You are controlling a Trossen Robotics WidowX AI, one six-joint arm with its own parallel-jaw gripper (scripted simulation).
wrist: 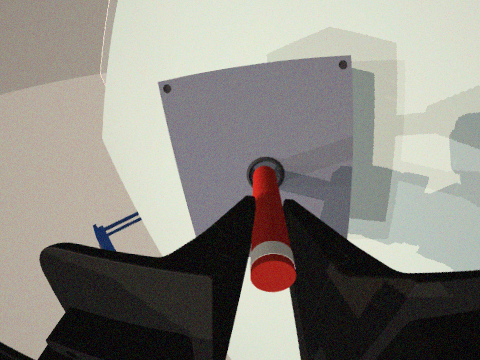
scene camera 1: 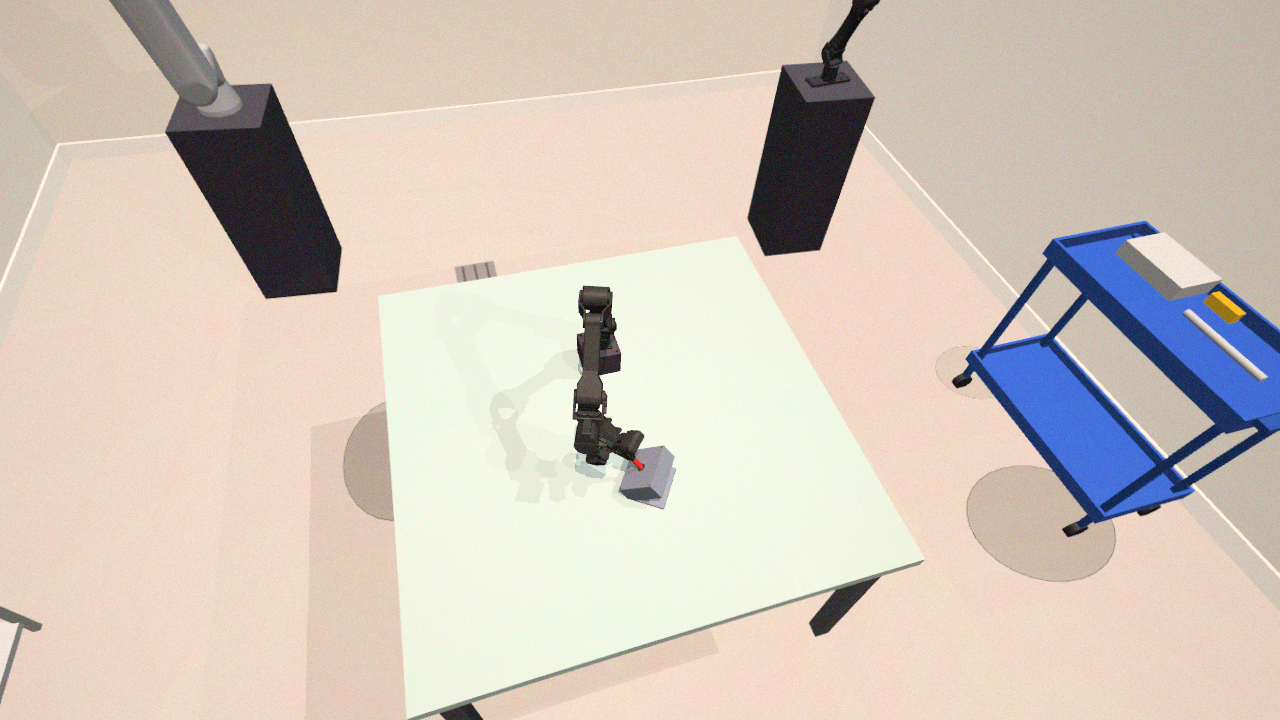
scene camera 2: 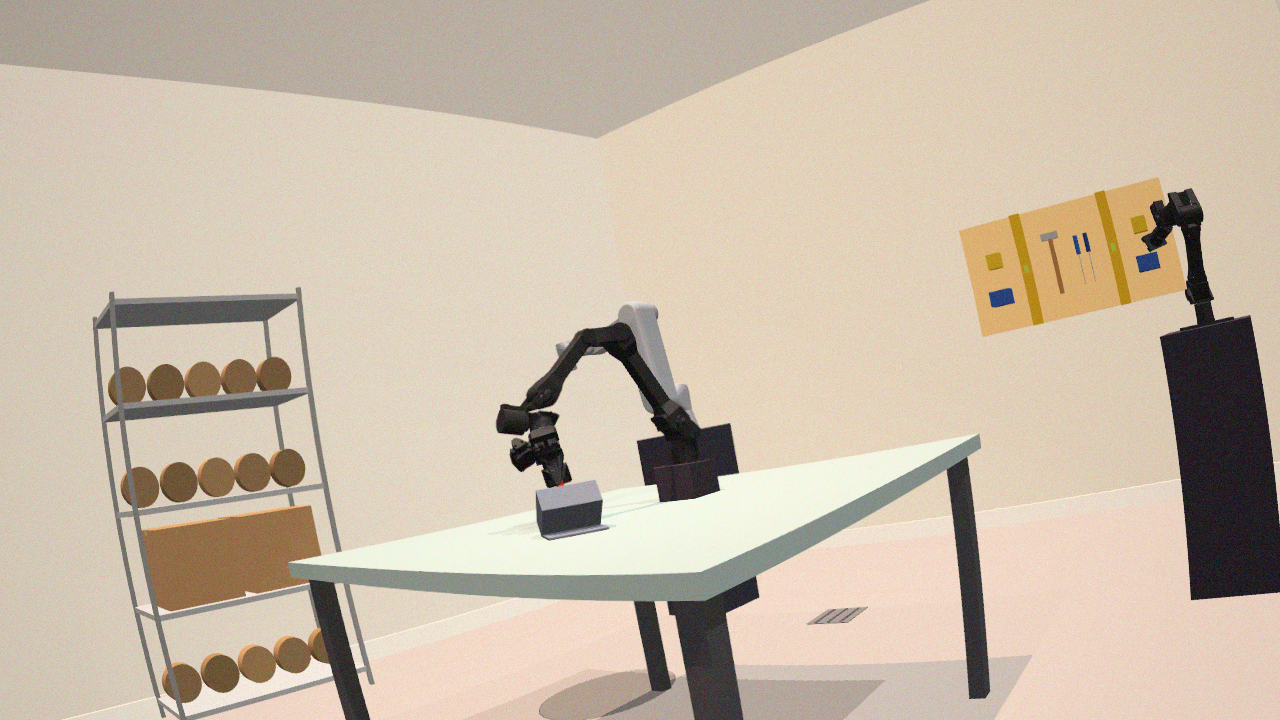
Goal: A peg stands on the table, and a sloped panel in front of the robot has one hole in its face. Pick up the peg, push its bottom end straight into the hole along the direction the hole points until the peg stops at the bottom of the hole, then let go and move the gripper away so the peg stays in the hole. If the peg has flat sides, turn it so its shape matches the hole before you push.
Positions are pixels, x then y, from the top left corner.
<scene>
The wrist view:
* my gripper: 268, 206
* red round peg: 272, 268, held by my gripper
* grey sloped panel: 300, 111
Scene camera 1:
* my gripper: 632, 459
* grey sloped panel: 658, 461
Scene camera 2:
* my gripper: 559, 486
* grey sloped panel: 579, 505
</scene>
